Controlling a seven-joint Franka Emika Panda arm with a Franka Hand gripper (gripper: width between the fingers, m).
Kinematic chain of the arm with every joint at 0, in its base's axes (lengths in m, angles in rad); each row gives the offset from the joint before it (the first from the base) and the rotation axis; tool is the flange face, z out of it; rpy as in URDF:
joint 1: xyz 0 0 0.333 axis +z
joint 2: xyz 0 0 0 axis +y
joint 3: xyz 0 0 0.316 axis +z
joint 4: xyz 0.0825 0 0 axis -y
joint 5: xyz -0.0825 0 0.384 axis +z
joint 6: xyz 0 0 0 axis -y
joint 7: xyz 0.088 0 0 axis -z
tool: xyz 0 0 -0.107 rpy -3.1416 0 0
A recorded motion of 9 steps. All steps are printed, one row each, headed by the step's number.
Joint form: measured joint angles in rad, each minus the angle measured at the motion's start. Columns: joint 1, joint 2, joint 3, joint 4, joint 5, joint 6, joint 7.
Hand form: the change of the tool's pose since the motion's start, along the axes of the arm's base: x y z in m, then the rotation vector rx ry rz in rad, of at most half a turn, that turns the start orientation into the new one. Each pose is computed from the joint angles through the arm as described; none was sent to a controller.
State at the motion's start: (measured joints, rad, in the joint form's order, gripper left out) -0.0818 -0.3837 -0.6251 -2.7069 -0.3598 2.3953 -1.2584
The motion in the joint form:
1: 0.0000 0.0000 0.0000 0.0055 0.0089 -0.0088 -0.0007
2: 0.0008 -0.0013 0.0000 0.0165 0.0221 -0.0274 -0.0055
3: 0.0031 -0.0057 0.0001 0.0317 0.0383 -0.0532 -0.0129
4: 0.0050 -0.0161 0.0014 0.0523 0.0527 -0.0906 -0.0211
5: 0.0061 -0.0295 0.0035 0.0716 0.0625 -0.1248 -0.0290
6: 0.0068 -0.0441 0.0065 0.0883 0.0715 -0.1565 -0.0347
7: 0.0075 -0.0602 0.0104 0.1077 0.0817 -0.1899 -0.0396
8: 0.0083 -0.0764 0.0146 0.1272 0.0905 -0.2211 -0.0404
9: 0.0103 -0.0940 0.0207 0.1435 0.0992 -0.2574 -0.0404
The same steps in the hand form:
1: 0.0003 -0.0011 0.0014 0.0059 0.0012 -0.0071
2: 0.0010 -0.0030 0.0046 0.0151 0.0046 -0.0136
3: 0.0021 -0.0051 0.0099 0.0269 0.0071 -0.0187
4: 0.0033 -0.0077 0.0185 0.0388 0.0101 -0.0219
5: 0.0041 -0.0100 0.0280 0.0472 0.0095 -0.0216
6: 0.0046 -0.0114 0.0373 0.0555 0.0075 -0.0216
7: 0.0052 -0.0130 0.0483 0.0638 0.0027 -0.0224
8: 0.0058 -0.0145 0.0597 0.0703 -0.0040 -0.0258
9: 0.0057 -0.0137 0.0700 0.0802 -0.0049 -0.0259

